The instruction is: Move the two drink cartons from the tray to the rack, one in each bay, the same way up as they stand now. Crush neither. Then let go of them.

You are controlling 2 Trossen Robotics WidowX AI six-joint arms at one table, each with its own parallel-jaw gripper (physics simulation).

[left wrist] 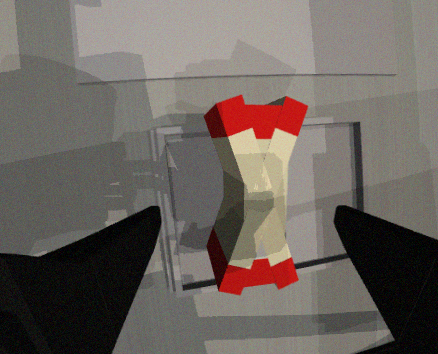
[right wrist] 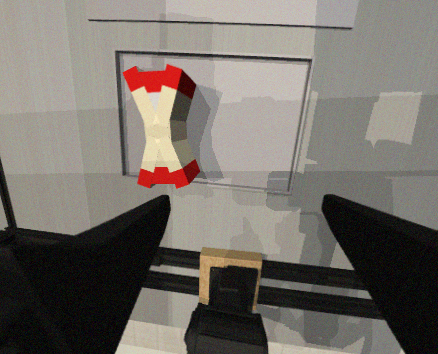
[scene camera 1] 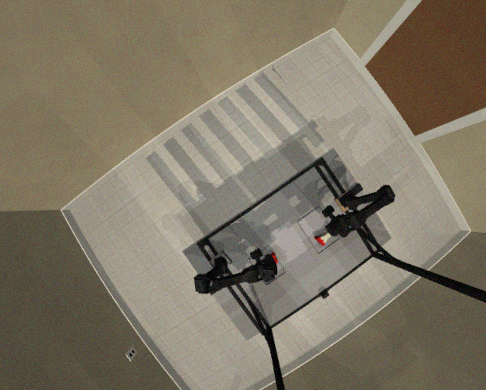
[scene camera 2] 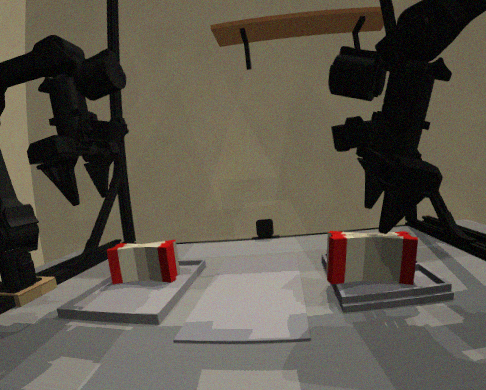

Scene:
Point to a grey mat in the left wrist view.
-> At 107, 48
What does my right gripper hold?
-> Nothing.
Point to a grey tray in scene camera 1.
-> At 313, 224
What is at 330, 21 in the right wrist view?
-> A grey mat.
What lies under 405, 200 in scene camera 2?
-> My left gripper.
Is my right gripper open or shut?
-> Open.

